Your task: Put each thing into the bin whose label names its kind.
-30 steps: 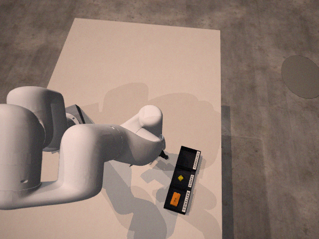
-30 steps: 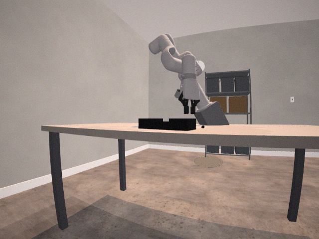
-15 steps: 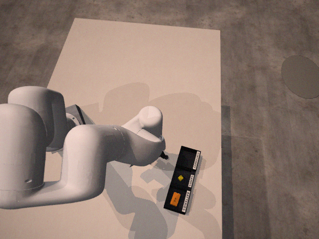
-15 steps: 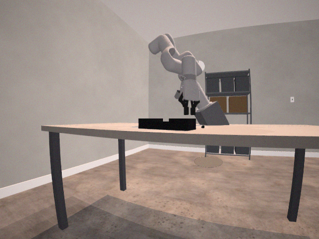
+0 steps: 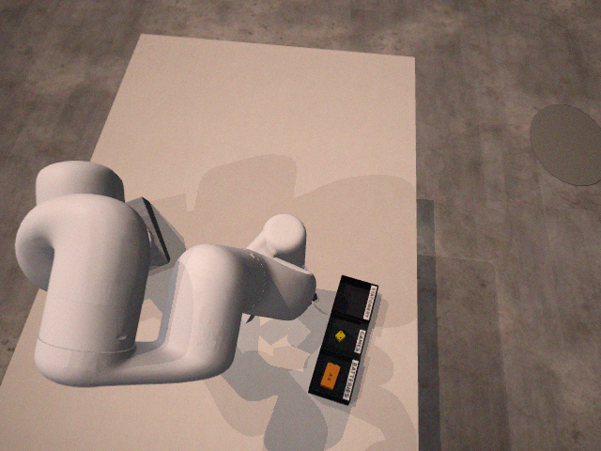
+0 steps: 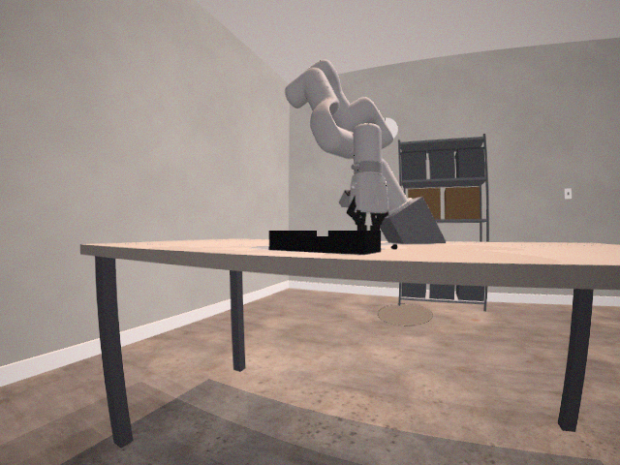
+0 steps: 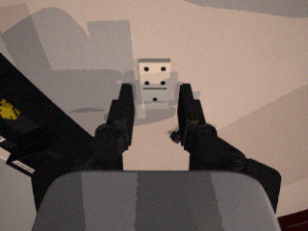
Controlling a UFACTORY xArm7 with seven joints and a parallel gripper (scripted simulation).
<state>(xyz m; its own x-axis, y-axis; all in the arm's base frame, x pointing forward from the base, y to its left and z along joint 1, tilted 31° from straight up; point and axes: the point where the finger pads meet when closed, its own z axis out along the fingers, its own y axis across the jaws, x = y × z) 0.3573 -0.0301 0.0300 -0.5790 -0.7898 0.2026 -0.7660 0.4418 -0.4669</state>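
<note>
Now: the white domino 40 mm below my hand. Also, from my hand: black screw (20 mm ahead, 70 mm to the left, 30 mm below); then yellow die (130 mm ahead, 80 mm to the right, 30 mm below); then black nut (60 mm ahead, 10 mm to the left, 40 mm below).
</note>
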